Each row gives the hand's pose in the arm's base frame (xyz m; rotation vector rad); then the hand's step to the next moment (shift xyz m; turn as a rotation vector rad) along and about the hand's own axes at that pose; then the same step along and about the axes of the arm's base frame.
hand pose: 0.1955 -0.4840 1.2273 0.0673 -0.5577 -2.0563
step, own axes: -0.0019 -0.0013 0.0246 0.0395 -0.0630 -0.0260
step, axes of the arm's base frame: -0.0066 0.0110 0.0211 -0.0646 -0.0152 -0.0424
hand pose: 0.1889 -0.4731 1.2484 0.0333 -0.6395 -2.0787
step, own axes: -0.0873 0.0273 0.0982 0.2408 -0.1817 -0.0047
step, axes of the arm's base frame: 0.0448 0.0995 0.0781 -0.2771 -0.1145 -0.0337
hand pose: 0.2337 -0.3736 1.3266 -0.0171 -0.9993 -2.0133
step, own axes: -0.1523 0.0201 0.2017 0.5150 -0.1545 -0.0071
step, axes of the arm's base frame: 0.0419 0.2312 0.0953 -0.4289 -0.3143 0.0802
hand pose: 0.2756 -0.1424 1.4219 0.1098 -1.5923 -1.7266
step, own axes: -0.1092 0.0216 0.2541 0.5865 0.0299 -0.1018
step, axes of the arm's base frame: -0.0506 0.2714 0.0275 -0.3416 -0.4182 0.2524
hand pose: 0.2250 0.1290 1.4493 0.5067 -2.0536 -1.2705
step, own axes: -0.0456 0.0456 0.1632 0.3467 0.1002 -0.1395
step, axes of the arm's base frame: -0.0826 0.1528 -0.0249 -0.1444 -0.2602 0.2473
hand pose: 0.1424 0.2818 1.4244 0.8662 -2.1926 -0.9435
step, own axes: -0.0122 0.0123 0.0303 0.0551 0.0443 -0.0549
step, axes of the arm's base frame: -0.0184 0.0276 -0.0109 -0.0086 -0.0390 0.0801
